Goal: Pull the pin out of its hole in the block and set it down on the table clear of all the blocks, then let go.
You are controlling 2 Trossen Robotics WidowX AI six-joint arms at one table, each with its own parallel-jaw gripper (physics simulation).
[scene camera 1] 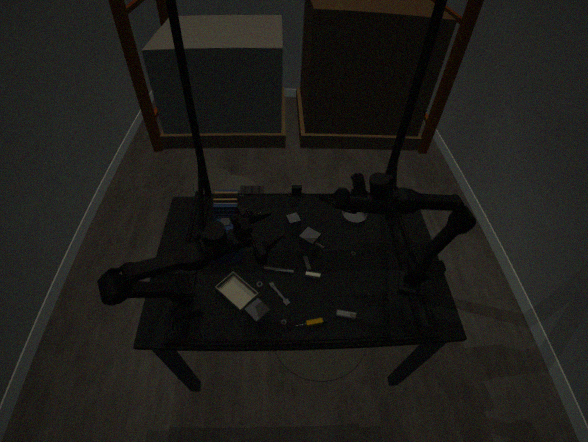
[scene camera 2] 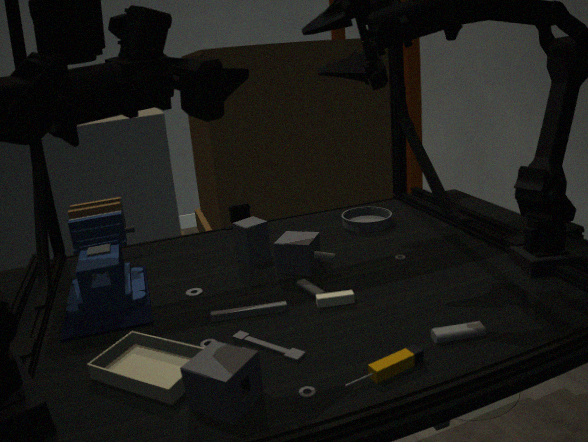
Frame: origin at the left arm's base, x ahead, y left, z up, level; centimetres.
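Where they show: left gripper, between the fingertips: (scene camera 1: 322,199) (scene camera 2: 310,53); right gripper, between the fingertips: (scene camera 1: 277,224) (scene camera 2: 226,68); left arm's base, origin of its link: (scene camera 1: 412,282) (scene camera 2: 545,251); right arm's base, origin of its link: (scene camera 1: 183,301).
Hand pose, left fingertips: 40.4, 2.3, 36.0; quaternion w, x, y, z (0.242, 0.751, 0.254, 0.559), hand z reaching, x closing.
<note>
Things, the pixels of their centre, and the offset from my left fingertips, as dx, dy, dz. "*": a spot on its surface instead.
- short light pin, middle of its body: (scene camera 2: 319,254) (scene camera 1: 317,244) +0.6, -9.1, -35.8
- taller grey block, middle of its body: (scene camera 2: 251,241) (scene camera 1: 293,223) +13.4, -15.8, -34.7
- cream tray, middle of its body: (scene camera 2: 150,364) (scene camera 1: 236,291) +24.8, +21.3, -37.5
- blue vise-like object, a spot on its surface: (scene camera 2: 102,280) * +37.9, +1.6, -33.5
- round dish, middle of its body: (scene camera 2: 366,218) (scene camera 1: 354,214) -11.5, -32.4, -37.5
- yellow screwdriver, middle of its body: (scene camera 2: 383,369) (scene camera 1: 311,323) -5.7, +25.0, -37.8
- grey cylinder, middle of its body: (scene camera 2: 458,332) (scene camera 1: 346,314) -17.3, +17.9, -38.0
A grey block (scene camera 1: 310,235) (scene camera 2: 297,257) stands on the table behind the middle. A short light pin (scene camera 1: 320,245) (scene camera 2: 325,255) sticks out sideways from its right side; the rest of the pin is hidden. A taller grey block (scene camera 1: 293,218) (scene camera 2: 251,242) stands behind it to the left. Another grey block (scene camera 1: 257,309) (scene camera 2: 220,382), with a dark hole in its side, stands at the front left. My left gripper (scene camera 1: 325,198) (scene camera 2: 312,52) is open and empty, high above the back of the table. My right gripper (scene camera 1: 277,224) (scene camera 2: 238,86) is open and empty, high above the table left of the blocks.
A cream tray (scene camera 1: 236,291) (scene camera 2: 150,367) touches or nearly touches the front block. A blue vise-like object (scene camera 2: 102,280) stands left. A round dish (scene camera 1: 354,216) (scene camera 2: 367,220) is back right. A yellow screwdriver (scene camera 1: 314,321) (scene camera 2: 391,365), a grey cylinder (scene camera 1: 346,314) (scene camera 2: 457,332), bars and washers lie around.
</note>
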